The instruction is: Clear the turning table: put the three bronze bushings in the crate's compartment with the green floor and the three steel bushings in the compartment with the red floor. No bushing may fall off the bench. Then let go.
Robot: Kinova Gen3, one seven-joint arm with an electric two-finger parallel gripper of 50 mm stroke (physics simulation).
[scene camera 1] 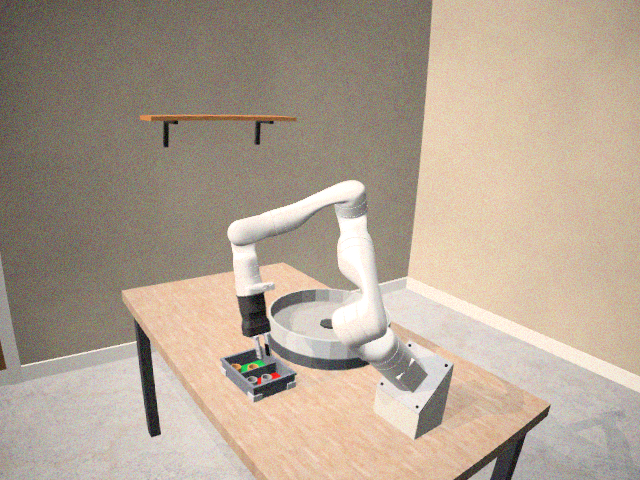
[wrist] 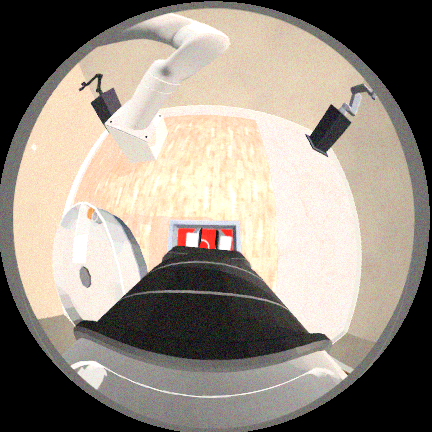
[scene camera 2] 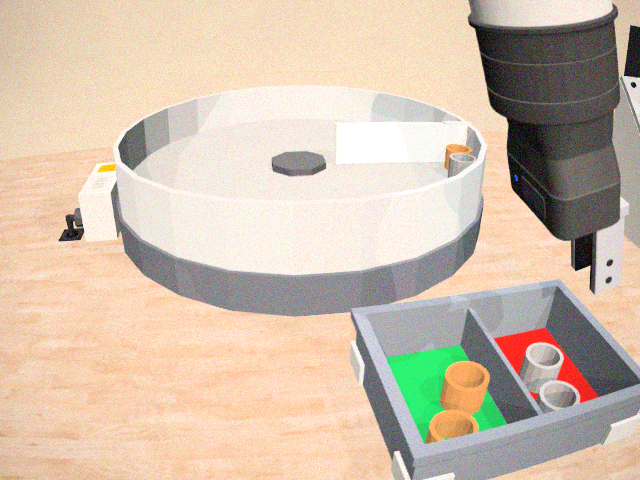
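My gripper [scene camera 1: 263, 355] [scene camera 2: 589, 279] [wrist: 208, 235] is partly open and empty above the crate [scene camera 1: 279, 385] [scene camera 2: 506, 445] [wrist: 205, 223]. In scene camera 2, two bronze bushings [scene camera 2: 465, 390] [scene camera 2: 452, 429] stand on the green floor [scene camera 2: 413, 369] and two steel bushings [scene camera 2: 541, 364] [scene camera 2: 558, 398] stand on the red floor [scene camera 2: 574, 369]. One bronze bushing [scene camera 2: 450, 156] [wrist: 90, 214] and one steel bushing [scene camera 2: 460, 167] [wrist: 97, 217] stand close together by the wall of the turning table [scene camera 1: 310, 345] [scene camera 2: 299, 232]. In the wrist view, the gripper body hides much of the crate.
A white vane [scene camera 2: 382, 143] stands inside the turning table beside the two bushings. A dark hub [scene camera 2: 298, 163] [wrist: 85, 277] is at its centre. The high rim stands close to the crate. The arm's base [scene camera 1: 413, 392] [wrist: 135, 142] is on the bench.
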